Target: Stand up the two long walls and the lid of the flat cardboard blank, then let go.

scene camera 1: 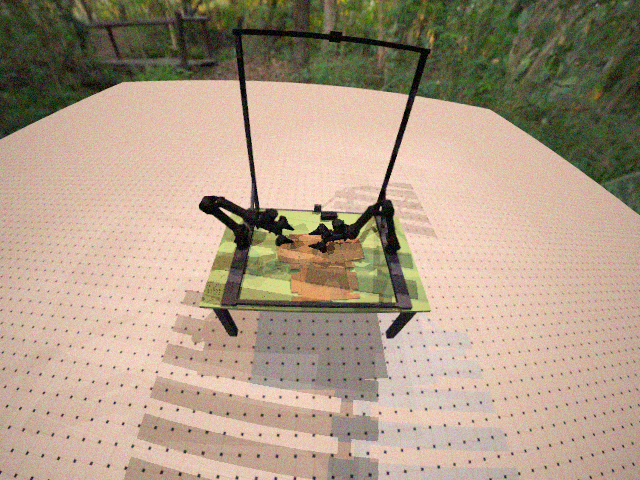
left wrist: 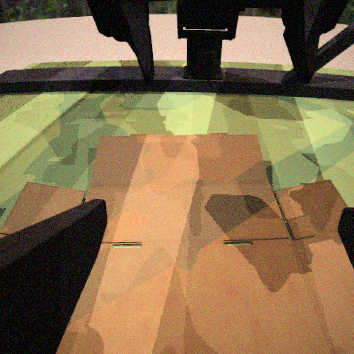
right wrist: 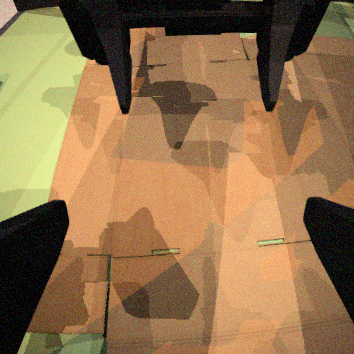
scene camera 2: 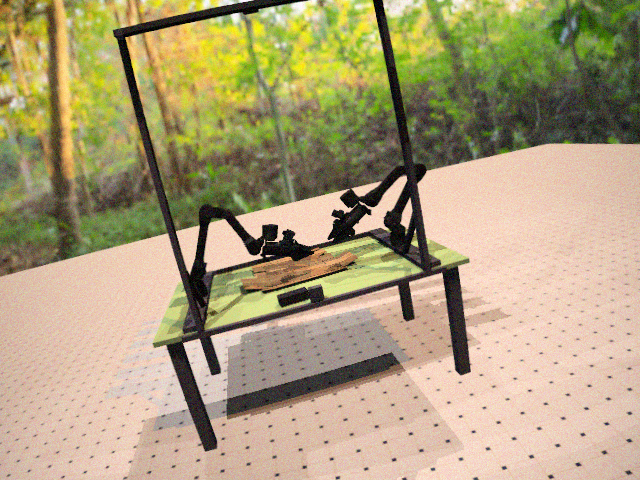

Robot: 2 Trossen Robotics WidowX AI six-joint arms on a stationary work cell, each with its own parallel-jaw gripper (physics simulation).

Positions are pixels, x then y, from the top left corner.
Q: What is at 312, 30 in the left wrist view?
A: The right gripper.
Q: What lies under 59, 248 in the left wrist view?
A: The left gripper.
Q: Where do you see a black rail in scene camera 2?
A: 383, 236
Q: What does the left gripper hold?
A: Nothing.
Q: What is the right gripper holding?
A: Nothing.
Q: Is the left gripper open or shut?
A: Open.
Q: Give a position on a black frame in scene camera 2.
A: At 192, 292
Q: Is the right gripper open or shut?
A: Open.
